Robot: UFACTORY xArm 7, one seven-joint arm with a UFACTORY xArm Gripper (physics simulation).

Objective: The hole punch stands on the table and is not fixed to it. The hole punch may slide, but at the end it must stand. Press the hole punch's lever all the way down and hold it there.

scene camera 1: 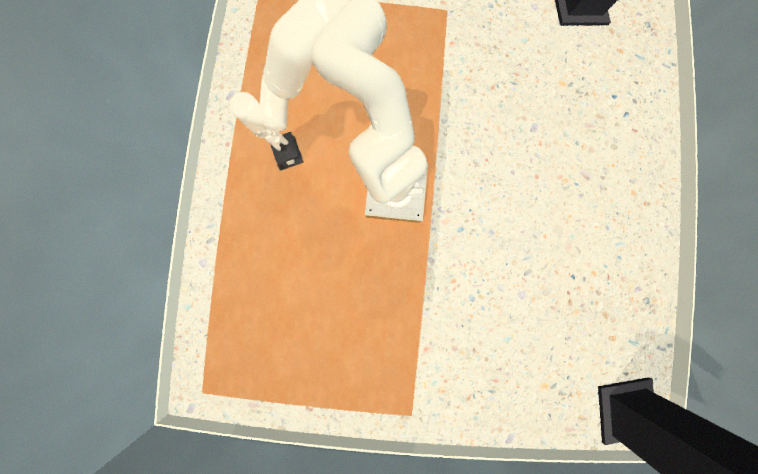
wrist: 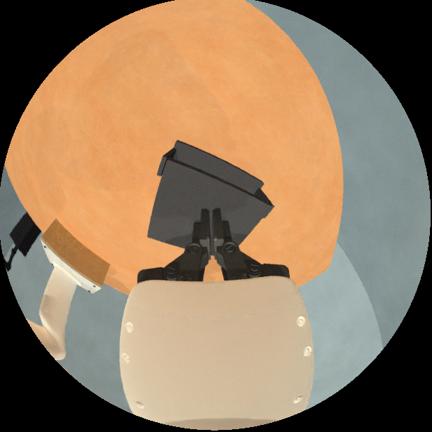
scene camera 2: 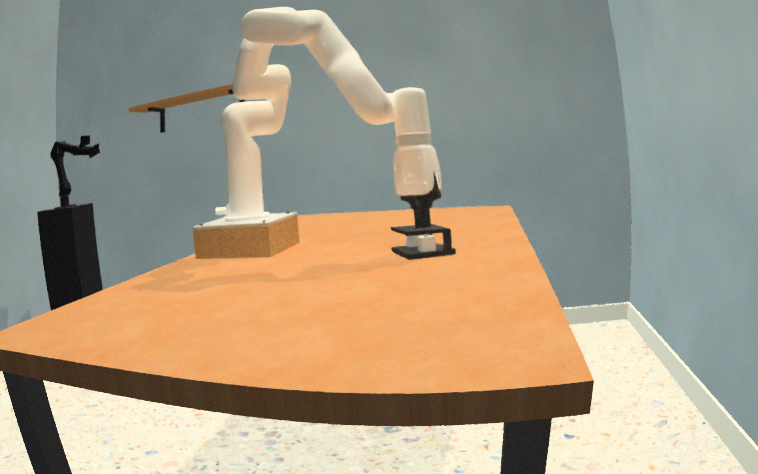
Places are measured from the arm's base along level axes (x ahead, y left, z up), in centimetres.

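Pixels of known places: gripper, fingertip midpoint: [scene camera 1: 281,147] [scene camera 2: 423,227]; arm's base, origin of the base link: [scene camera 2: 246,218].
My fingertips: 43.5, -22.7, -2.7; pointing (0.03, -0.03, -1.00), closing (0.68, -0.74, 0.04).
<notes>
Ahead of a thing's pixels: the offset from my fingertips to its top centre, as dx, dy, dz. "pt": to the spot under its first point. Level surfaces: height alone.
The hole punch @(-0.4, +0.3, +0.1) [scene camera 1: 290,155] [scene camera 2: 410,255] [wrist: 185,192] is black and stands upright on the orange table @(dz -5.7) [scene camera 1: 313,307] [scene camera 2: 335,335] [wrist: 100,125]. Its lever @(pt -4.4, -1.7, +0.1) [scene camera 2: 403,229] is the flat top plate, which looks about level in scene camera 2. White blocks @(pt +0.0, -5.1, -2.7) [scene camera 2: 426,243] show between lever and base, and a gap shows there too. My gripper [scene camera 2: 423,224] [wrist: 211,219] is shut with nothing between its fingers. It points down, and its tips meet the top of the lever, away from the upright black side piece. Whether the lever is fully down I cannot tell.
The arm's base plate [scene camera 1: 391,211] sits on a wooden block [scene camera 2: 231,242] [wrist: 75,250] on the table. The table edge lies near the punch in scene camera 1. A wall shelf [scene camera 2: 184,100] and a black pedestal [scene camera 2: 69,251] with a small arm stand beyond the table.
</notes>
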